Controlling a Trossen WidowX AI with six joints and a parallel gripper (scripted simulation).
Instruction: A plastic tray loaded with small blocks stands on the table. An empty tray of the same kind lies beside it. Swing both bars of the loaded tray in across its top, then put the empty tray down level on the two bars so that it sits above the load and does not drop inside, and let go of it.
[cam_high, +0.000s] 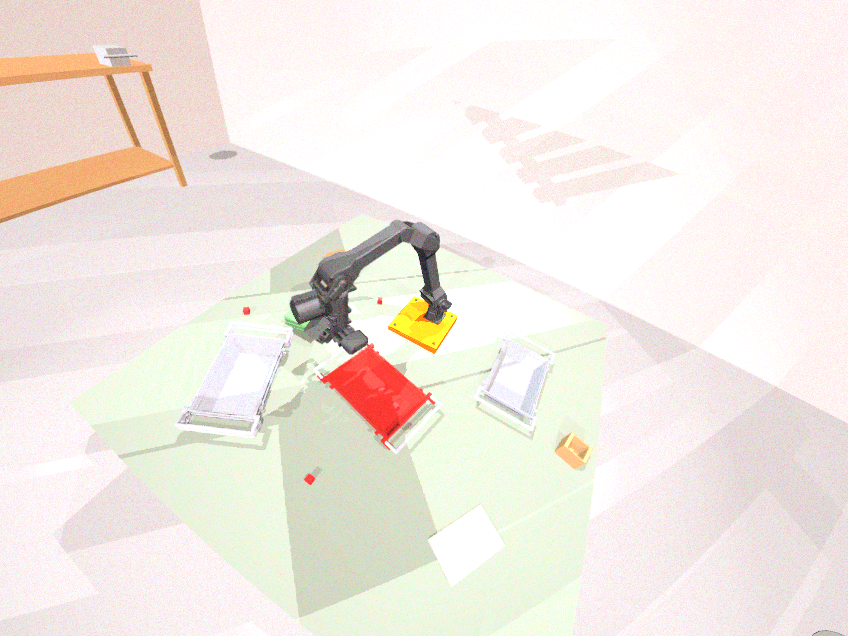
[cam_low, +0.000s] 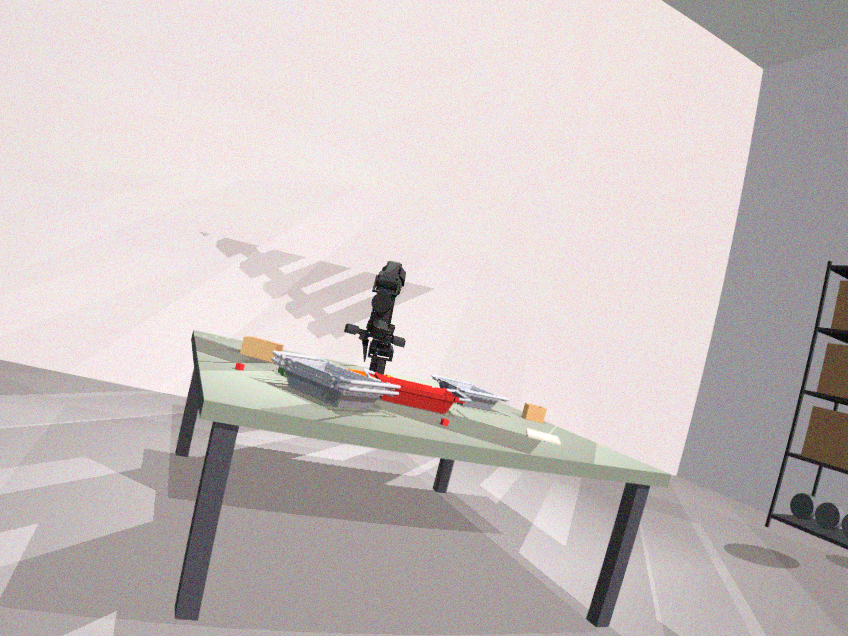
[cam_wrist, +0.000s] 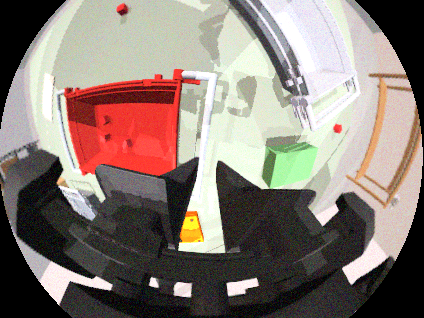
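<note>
The red block is 160 mm to the left of my gripper tip, 80 mm below it and 10 mm ahead of it. The rest, counted from my gripper tip: grey tray (490 mm to the left, 260 mm behind, 50 mm below); then green block (180 mm to the right, 70 mm below, 60 mm behind); then tan block (340 mm behind, 280 mm to the right, 60 mm below).
</note>
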